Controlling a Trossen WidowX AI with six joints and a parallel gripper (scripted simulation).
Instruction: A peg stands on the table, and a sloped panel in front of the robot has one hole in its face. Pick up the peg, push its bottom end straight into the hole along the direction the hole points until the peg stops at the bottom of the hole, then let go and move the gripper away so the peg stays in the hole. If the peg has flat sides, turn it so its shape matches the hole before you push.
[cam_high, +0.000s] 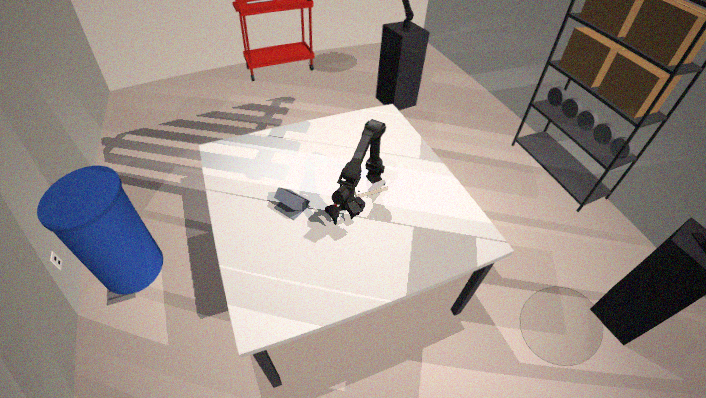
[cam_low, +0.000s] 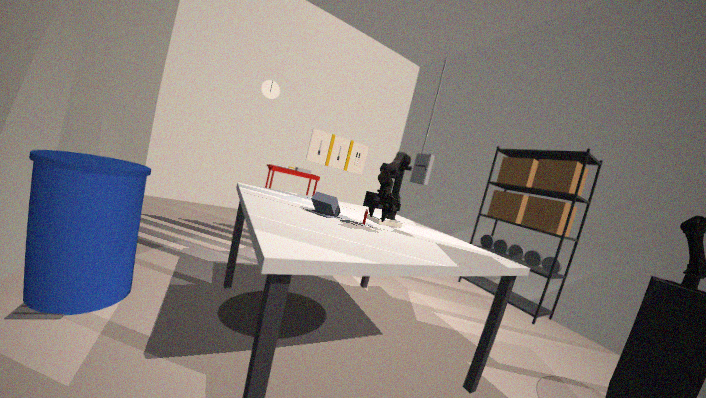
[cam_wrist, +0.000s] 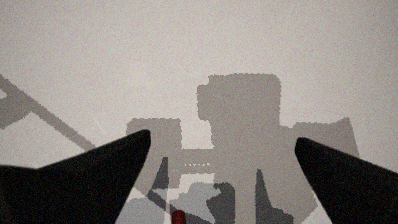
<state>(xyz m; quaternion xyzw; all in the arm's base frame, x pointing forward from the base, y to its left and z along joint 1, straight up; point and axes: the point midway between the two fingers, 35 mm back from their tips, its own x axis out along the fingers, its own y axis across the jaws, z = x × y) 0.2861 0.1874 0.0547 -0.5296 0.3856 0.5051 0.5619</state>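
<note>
Now: the red round peg 20 mm behind my gripper tip and 100 mm to the right of it. Round my gripper tip: grey sloped panel 150 mm ahead, 240 mm to the right, 10 mm below.
</note>
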